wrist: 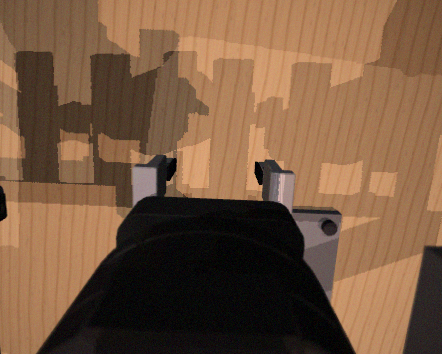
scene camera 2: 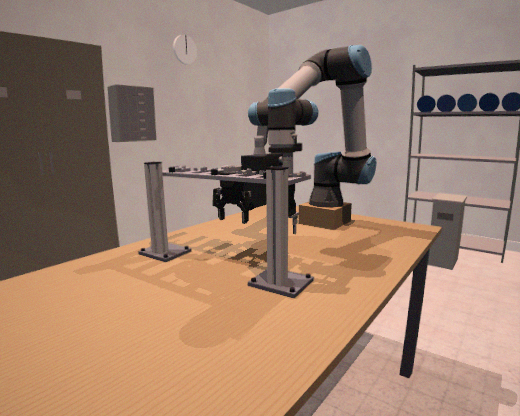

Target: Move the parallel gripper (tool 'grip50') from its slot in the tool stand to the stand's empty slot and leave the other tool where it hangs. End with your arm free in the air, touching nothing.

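Frame: origin at the arm's base, x ahead, y left, z up, level; millimetres.
Seen in the pictures: arm's base, origin of its link: (scene camera 2: pixel 326 203).
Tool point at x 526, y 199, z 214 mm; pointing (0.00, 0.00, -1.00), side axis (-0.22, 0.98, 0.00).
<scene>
Pixels of each thing's top centre, then the offset from my tool point to it. "spot": a spot on its surface instead. Level surfaces: height alone.
- stand's board, a spot on its surface: (scene camera 2: pixel 200 175) spot: dx +140, dy -199, dz -21 mm
- stand's left post, a spot on its surface: (scene camera 2: pixel 156 210) spot: dx +214, dy -352, dz -138 mm
- right post, a spot on its surface: (scene camera 2: pixel 277 230) spot: dx +118, dy +89, dz -138 mm
- wooden table, height of its surface: dz -300 mm
- foot plate, a spot on its surface: (wrist: pixel 317 250) spot: dx +48, dy +114, dz -288 mm
The parallel gripper (wrist: pixel 216 170) is at the stand slot near the right post, under the arm's wrist. In the wrist view its two pale fingers stand apart with nothing between them. In the scene view one thin finger shows beside the post; the rest is mostly hidden. The flange (scene camera 2: pixel 285 147) is down at the tool's top; whether it is locked on cannot be told. The black adaptive gripper (scene camera 2: pixel 232 192) hangs under the stand's board (scene camera 2: pixel 200 175), left of the parallel gripper. The board's left part has no tool hanging under it.
The stand's left post (scene camera 2: pixel 156 210) and right post (scene camera 2: pixel 277 230) rise from bolted feet on the wooden table (scene camera 2: pixel 125 340). A foot plate (wrist: pixel 317 250) shows below the gripper in the wrist view. The arm's base stands on a brown block (scene camera 2: pixel 325 215) behind the stand.
</scene>
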